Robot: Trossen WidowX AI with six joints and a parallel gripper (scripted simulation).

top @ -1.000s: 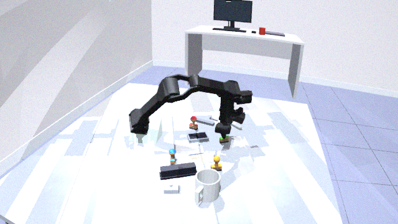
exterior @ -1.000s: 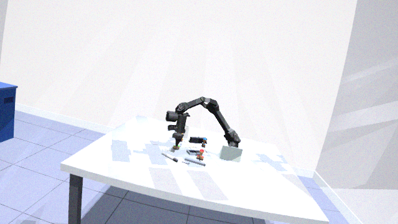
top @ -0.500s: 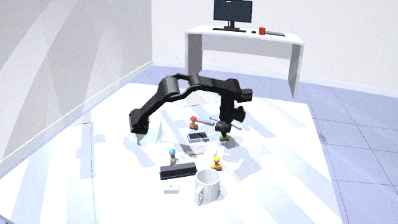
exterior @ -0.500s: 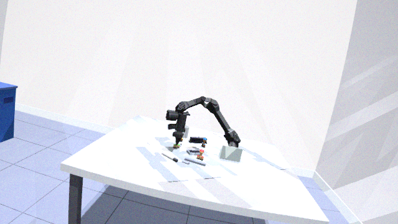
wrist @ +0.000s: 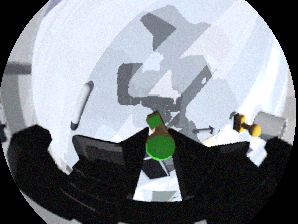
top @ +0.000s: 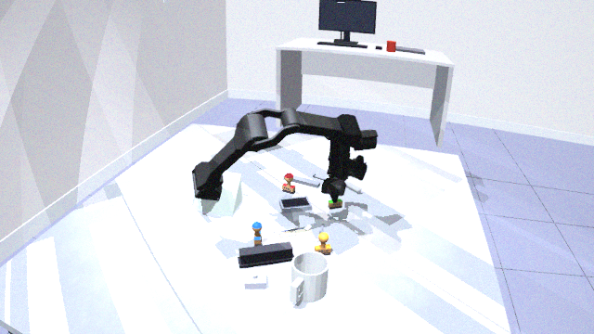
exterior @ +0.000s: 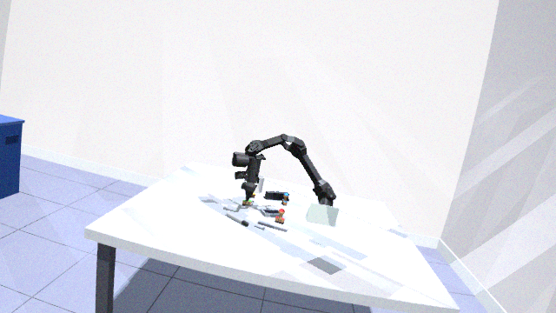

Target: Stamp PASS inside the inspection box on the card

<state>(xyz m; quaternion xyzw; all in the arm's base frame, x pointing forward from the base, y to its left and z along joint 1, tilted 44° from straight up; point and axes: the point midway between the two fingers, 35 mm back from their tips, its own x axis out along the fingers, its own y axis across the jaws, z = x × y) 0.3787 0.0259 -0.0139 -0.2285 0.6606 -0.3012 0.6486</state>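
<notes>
The ink pad lies 120 mm behind my gripper tip, 40 mm below it and 10 mm to the left of it. From my gripper tip the other things lie so: red-knobbed stamp 160 mm behind, 100 mm to the left, 20 mm below; then white card 140 mm to the right, 100 mm behind, 50 mm below; then green-knobbed PASS stamp right at my gripper tip.
</notes>
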